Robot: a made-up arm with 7 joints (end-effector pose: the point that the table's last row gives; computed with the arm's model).
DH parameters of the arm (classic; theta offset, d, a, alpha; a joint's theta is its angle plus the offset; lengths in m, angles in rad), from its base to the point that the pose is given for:
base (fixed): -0.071 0 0 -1.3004
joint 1: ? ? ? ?
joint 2: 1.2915 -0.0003 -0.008 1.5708
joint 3: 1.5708 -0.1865 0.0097 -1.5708
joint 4: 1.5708 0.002 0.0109 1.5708
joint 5: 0 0.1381 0.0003 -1.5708
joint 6: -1.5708 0 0.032 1.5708
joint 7: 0 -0.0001 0 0
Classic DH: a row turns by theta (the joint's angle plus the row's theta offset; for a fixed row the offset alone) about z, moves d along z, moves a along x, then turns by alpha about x.
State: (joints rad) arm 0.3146 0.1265 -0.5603 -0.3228 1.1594 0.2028 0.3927
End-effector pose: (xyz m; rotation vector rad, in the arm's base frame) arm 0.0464 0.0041 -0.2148 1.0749 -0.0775 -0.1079
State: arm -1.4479 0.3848 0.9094 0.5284 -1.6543 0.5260 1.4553
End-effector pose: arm 0.3131 0.1675 0.0411 -1.7082 0.6405 0.3409
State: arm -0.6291 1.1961 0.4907 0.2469 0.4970 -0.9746 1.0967
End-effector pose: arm 0.1890 0.2491 0.0439 0.9309 -1.8573 0.6739
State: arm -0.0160 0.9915 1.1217 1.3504 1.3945 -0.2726 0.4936
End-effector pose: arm -0.0159 0.3690 -0.1658 1.6392 1.0538 0.7214
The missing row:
joint 1: -1.3111 0.0488 -0.0183 -1.5708
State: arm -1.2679 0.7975 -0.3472 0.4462 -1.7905 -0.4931 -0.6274
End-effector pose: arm 0.3169 0.1344 0.0265 -0.7300 -1.0296 -0.7335
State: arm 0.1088 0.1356 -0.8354 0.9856 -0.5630 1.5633 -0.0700
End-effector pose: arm -0.0928 0.0538 -0.3174 0.2215 3.0241 -0.4337
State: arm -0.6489 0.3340 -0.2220 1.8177 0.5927 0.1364 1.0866
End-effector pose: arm 0.1098 0.1743 -0.3166 1.7096 0.8008 0.4646
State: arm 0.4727 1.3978 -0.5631 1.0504 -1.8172 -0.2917 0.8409
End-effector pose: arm -0.0447 0.3853 -0.0937 0.8390 0.6644 1.8673
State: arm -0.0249 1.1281 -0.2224 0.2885 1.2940 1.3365 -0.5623
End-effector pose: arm 0.1220 0.2770 -0.1335 1.9886 1.4990 0.8997
